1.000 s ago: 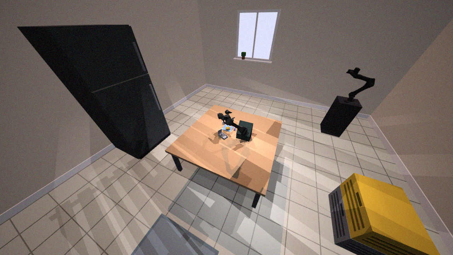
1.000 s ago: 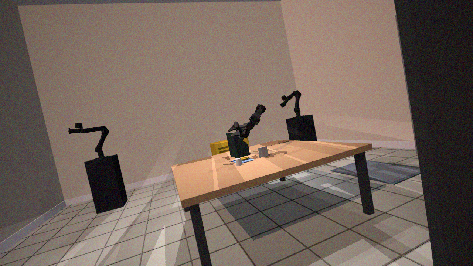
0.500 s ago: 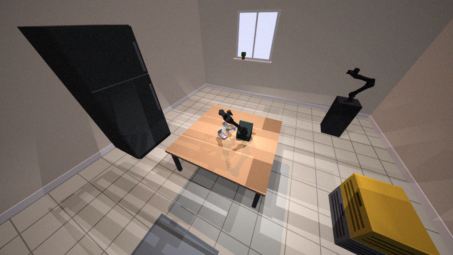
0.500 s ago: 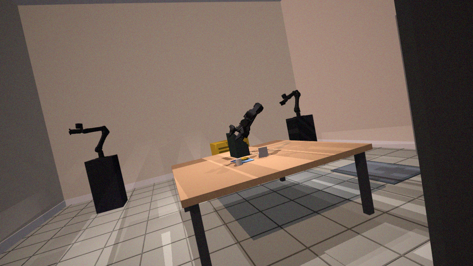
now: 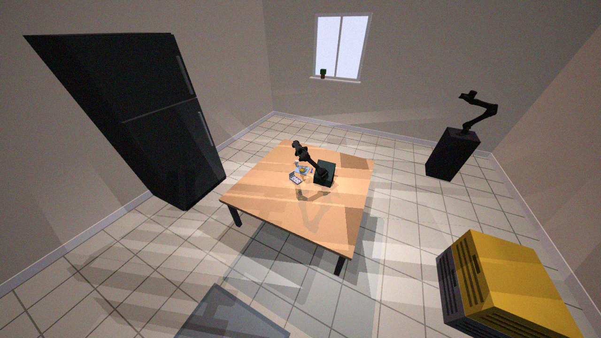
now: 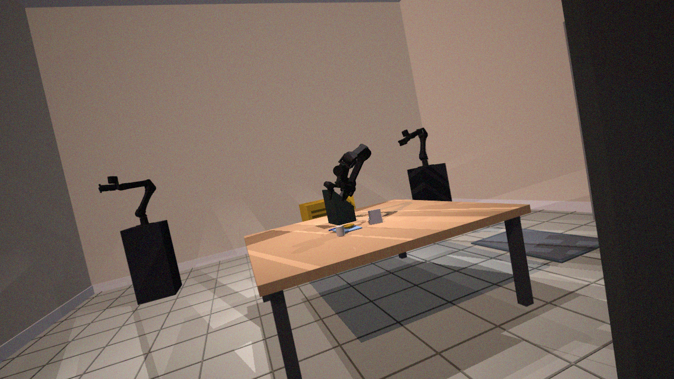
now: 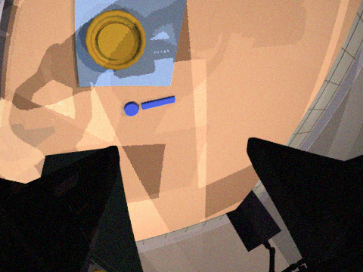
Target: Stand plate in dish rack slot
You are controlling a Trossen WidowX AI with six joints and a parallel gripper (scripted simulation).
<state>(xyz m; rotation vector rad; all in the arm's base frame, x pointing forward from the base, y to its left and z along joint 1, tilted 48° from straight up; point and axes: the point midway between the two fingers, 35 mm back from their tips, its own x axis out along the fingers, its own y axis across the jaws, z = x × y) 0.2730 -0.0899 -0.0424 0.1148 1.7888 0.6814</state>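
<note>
The yellow plate lies 30 mm ahead of my gripper tip, 30 mm to the left of it and 160 mm below it. From my gripper tip the other things lie so: blue mat 40 mm ahead, 10 mm to the left, 170 mm below; then grey dish rack 20 mm ahead, 200 mm to the left, 150 mm below.
</note>
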